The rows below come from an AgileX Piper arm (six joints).
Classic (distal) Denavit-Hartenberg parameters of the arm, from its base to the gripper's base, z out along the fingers. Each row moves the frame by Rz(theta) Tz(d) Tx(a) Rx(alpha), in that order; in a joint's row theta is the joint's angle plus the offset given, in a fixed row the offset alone. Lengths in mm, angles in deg.
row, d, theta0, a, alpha
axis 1, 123.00, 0.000, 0.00, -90.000
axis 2, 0.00, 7.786, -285.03, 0.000
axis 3, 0.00, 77.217, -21.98, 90.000
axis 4, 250.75, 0.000, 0.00, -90.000
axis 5, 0.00, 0.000, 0.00, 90.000
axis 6, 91.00, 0.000, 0.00, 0.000
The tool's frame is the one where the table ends.
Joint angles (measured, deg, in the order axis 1, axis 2, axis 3, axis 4, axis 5, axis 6), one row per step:
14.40, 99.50, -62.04, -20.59, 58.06, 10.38
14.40, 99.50, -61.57, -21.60, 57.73, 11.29
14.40, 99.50, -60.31, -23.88, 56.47, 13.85
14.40, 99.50, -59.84, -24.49, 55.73, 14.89
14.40, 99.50, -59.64, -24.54, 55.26, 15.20
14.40, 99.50, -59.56, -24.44, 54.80, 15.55
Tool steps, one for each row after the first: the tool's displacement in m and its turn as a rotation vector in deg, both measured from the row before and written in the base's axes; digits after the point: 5 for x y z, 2 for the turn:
-0.00057, -0.00135, -0.00145, -0.71, -0.30, -0.22
-0.00128, -0.00279, -0.00403, -1.34, -1.10, -0.75
-0.00026, -0.00055, -0.00161, -0.15, -0.62, -0.38
-0.00002, 0.00011, -0.00079, 0.16, -0.30, -0.10
0.00030, 0.00038, -0.00038, 0.31, -0.39, -0.23

